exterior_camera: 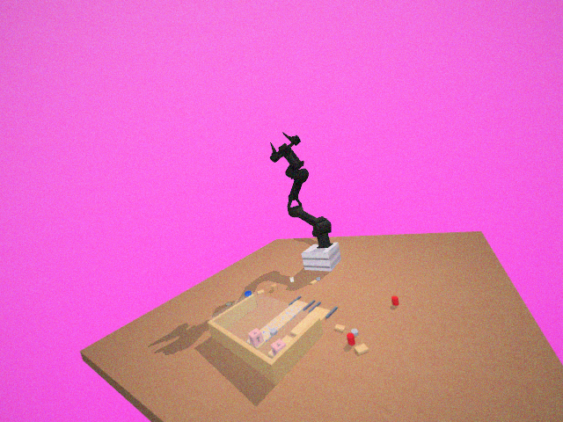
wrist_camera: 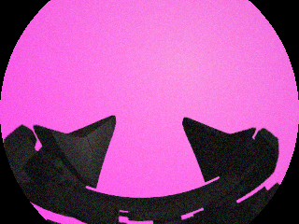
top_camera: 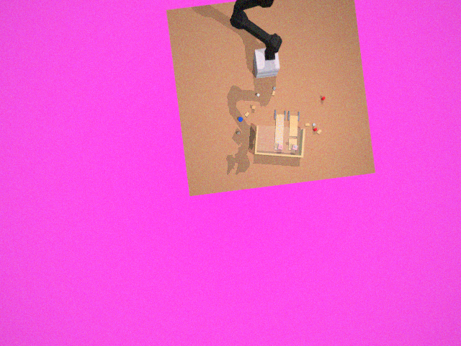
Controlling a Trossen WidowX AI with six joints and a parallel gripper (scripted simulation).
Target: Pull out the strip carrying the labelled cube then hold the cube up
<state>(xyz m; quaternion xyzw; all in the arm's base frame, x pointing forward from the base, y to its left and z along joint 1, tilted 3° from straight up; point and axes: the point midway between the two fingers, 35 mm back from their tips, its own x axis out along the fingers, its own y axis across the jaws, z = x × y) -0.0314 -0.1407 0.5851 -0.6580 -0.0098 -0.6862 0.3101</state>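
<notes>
The plain tan strip is 480 mm ahead of my gripper tip, 350 mm to the left of it and 690 mm below it.
</notes>
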